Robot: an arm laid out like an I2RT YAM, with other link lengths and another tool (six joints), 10 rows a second.
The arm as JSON. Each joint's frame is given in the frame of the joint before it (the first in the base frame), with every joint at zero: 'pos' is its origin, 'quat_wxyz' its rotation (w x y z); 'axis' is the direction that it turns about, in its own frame. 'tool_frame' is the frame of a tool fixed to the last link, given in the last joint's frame.
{
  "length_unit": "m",
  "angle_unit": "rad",
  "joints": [
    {
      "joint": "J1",
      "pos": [
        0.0,
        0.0,
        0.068
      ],
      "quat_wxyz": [
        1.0,
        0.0,
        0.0,
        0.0
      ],
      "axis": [
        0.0,
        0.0,
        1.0
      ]
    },
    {
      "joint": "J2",
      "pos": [
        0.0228,
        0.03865,
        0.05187
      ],
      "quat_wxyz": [
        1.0,
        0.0,
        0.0,
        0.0
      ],
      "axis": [
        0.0,
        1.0,
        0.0
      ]
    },
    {
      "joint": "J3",
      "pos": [
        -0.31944,
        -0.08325,
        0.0
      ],
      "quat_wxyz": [
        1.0,
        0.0,
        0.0,
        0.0
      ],
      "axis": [
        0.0,
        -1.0,
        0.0
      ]
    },
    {
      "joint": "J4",
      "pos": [
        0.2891,
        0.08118,
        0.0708
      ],
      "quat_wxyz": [
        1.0,
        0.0,
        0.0,
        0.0
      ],
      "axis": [
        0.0,
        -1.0,
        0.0
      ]
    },
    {
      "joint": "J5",
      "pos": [
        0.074,
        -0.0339,
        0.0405
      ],
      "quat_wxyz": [
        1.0,
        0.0,
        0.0,
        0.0
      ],
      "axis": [
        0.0,
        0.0,
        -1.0
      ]
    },
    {
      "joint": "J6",
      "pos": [
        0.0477,
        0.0,
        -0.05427
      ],
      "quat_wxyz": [
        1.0,
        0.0,
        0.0,
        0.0
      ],
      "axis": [
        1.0,
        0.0,
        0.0
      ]
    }
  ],
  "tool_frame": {
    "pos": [
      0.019,
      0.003,
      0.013
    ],
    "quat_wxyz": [
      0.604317,
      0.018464,
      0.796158,
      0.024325
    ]
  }
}
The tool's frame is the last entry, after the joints.
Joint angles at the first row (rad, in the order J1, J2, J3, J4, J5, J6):
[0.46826, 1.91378, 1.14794, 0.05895, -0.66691, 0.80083]
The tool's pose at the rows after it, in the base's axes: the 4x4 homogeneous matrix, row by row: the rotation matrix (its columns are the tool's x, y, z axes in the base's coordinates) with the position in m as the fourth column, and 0 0 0 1 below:
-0.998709 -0.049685 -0.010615 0.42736; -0.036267 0.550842 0.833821 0.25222; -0.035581 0.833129 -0.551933 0.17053; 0 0 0 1
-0.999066 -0.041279 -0.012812 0.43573; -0.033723 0.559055 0.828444 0.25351; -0.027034 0.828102 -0.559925 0.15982; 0 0 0 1
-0.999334 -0.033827 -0.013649 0.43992; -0.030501 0.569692 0.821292 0.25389; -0.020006 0.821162 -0.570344 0.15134; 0 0 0 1
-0.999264 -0.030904 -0.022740 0.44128; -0.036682 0.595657 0.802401 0.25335; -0.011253 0.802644 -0.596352 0.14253; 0 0 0 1
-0.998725 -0.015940 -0.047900 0.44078; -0.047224 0.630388 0.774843 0.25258; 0.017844 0.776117 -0.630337 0.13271; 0 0 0 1
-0.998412 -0.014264 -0.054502 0.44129; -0.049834 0.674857 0.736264 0.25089; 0.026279 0.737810 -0.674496 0.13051; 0 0 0 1
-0.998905 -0.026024 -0.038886 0.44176; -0.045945 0.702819 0.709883 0.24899; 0.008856 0.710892 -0.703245 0.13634; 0 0 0 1
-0.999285 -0.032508 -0.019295 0.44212; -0.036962 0.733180 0.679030 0.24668; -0.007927 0.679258 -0.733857 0.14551; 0 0 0 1
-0.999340 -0.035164 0.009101 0.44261; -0.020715 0.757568 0.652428 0.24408; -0.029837 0.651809 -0.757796 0.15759; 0 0 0 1
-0.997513 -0.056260 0.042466 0.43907; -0.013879 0.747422 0.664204 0.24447; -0.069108 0.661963 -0.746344 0.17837; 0 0 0 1
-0.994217 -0.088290 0.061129 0.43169; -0.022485 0.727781 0.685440 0.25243; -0.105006 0.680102 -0.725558 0.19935; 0 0 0 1
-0.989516 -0.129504 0.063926 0.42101; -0.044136 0.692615 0.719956 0.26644; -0.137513 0.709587 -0.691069 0.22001; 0 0 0 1
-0.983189 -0.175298 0.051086 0.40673; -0.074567 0.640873 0.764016 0.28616; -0.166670 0.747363 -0.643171 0.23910; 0 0 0 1
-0.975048 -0.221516 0.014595 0.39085; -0.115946 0.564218 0.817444 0.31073; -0.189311 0.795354 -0.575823 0.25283; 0 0 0 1
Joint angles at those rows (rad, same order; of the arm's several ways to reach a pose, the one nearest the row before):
[0.45631, 1.96266, 1.17123, 0.06716, -0.66346, 0.79498]
[0.45138, 2.00299, 1.19544, 0.06755, -0.66158, 0.78836]
[0.44908, 2.02837, 1.20716, 0.06548, -0.65484, 0.78146]
[0.44792, 2.04857, 1.21800, 0.03643, -0.64175, 0.75242]
[0.44788, 2.06943, 1.23440, -0.02274, -0.62835, 0.71894]
[0.44782, 2.07655, 1.25754, -0.09381, -0.59170, 0.67611]
[0.44768, 2.06485, 1.26916, -0.13168, -0.55556, 0.64798]
[0.44791, 2.04725, 1.28479, -0.17906, -0.51224, 0.62408]
[0.44792, 2.02400, 1.29863, -0.21690, -0.46815, 0.61148]
[0.45295, 1.97736, 1.29371, -0.21296, -0.45927, 0.61949]
[0.47402, 1.93365, 1.29209, -0.20401, -0.45990, 0.63463]
[0.50762, 1.89379, 1.29104, -0.18220, -0.47472, 0.65967]
[0.55433, 1.85959, 1.28772, -0.14111, -0.49798, 0.69830]
[0.60925, 1.84140, 1.27989, -0.06566, -0.53885, 0.75265]

